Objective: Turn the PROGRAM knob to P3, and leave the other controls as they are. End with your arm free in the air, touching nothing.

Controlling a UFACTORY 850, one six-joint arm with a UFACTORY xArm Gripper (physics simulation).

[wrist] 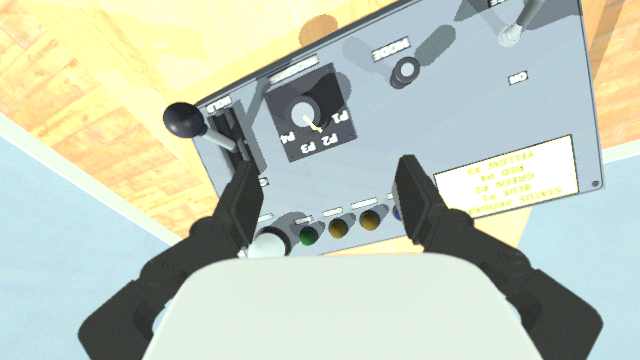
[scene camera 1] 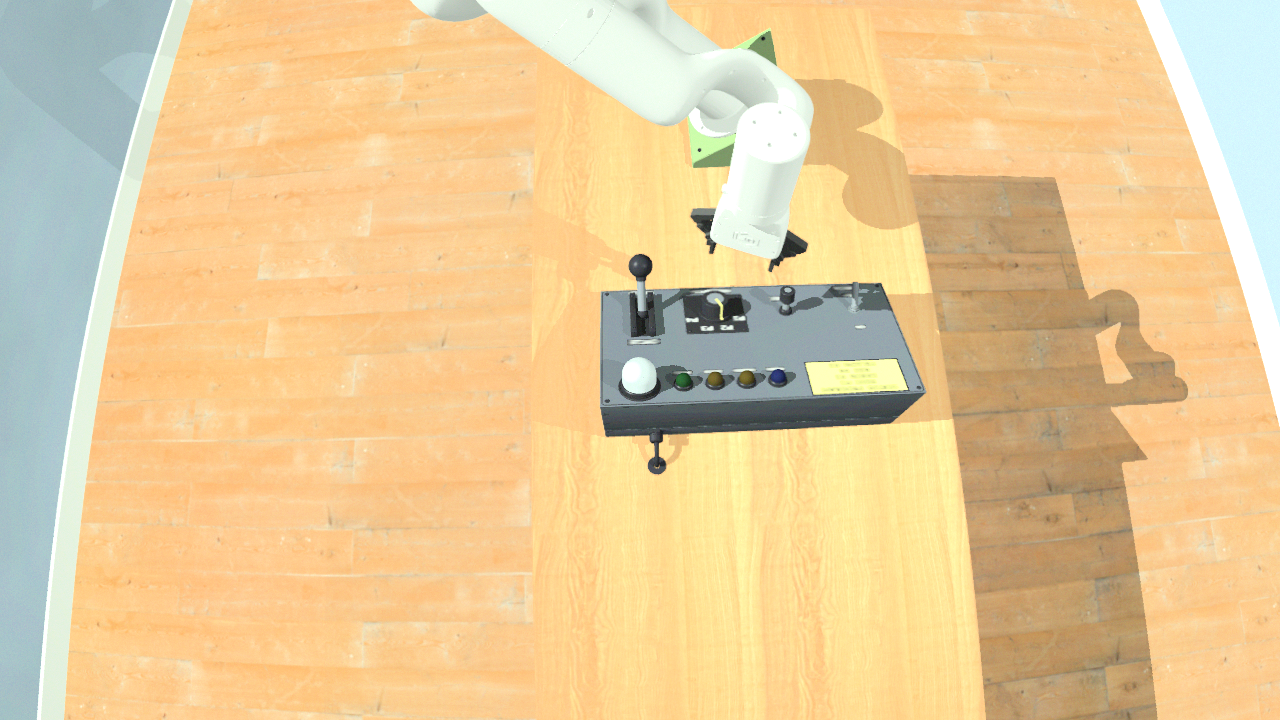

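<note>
The PROGRAM knob (scene camera 1: 716, 304) (wrist: 303, 114) is round, with a pale top, on a dark square plate near the panel's back edge. Its yellow pointer (wrist: 313, 123) points toward the P2 label (wrist: 330, 139) in the wrist view. The P3 label (wrist: 308, 147) is beside P2, on the side toward P4. My gripper (scene camera 1: 742, 258) (wrist: 326, 176) is open and empty, in the air. In the scene view it appears just beyond the panel's back edge, behind and a little right of the knob. The fingers appear apart from the knob and the other controls.
The grey panel (scene camera 1: 751, 349) (wrist: 380, 165) bears a ball-topped lever (scene camera 1: 640, 265) (wrist: 183, 120) left of the knob, a MODE control (scene camera 1: 786, 297) (wrist: 406, 70) and a toggle (scene camera 1: 855, 295) (wrist: 526, 19) to its right. A white dome (scene camera 1: 639, 377) and several coloured buttons line the front. A small crank (scene camera 1: 657, 464) projects in front.
</note>
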